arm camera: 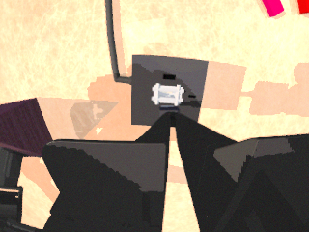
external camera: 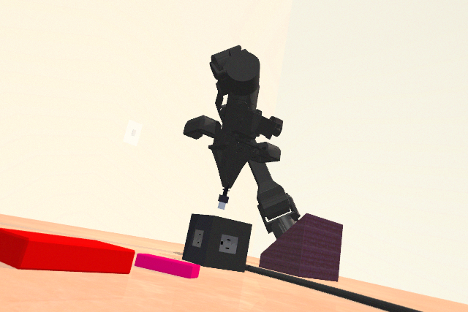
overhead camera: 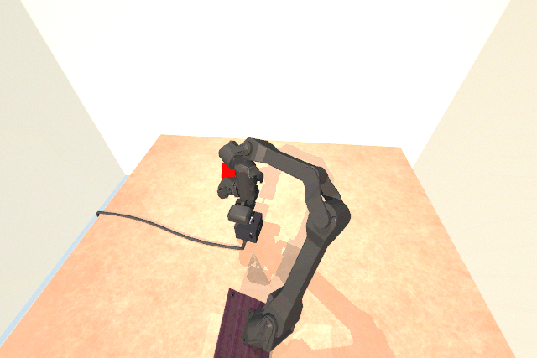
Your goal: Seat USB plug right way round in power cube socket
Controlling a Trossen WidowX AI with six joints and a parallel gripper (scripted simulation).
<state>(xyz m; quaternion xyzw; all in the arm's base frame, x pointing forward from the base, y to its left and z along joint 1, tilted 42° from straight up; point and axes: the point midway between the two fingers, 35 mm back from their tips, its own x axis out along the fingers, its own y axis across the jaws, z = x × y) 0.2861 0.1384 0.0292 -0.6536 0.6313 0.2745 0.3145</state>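
Right now the USB plug is 2 cm below my gripper tip. Also, from my gripper tip: red block 28 cm ahead, 17 cm to the left, 12 cm below; pink block 17 cm ahead, 14 cm to the left, 12 cm below.
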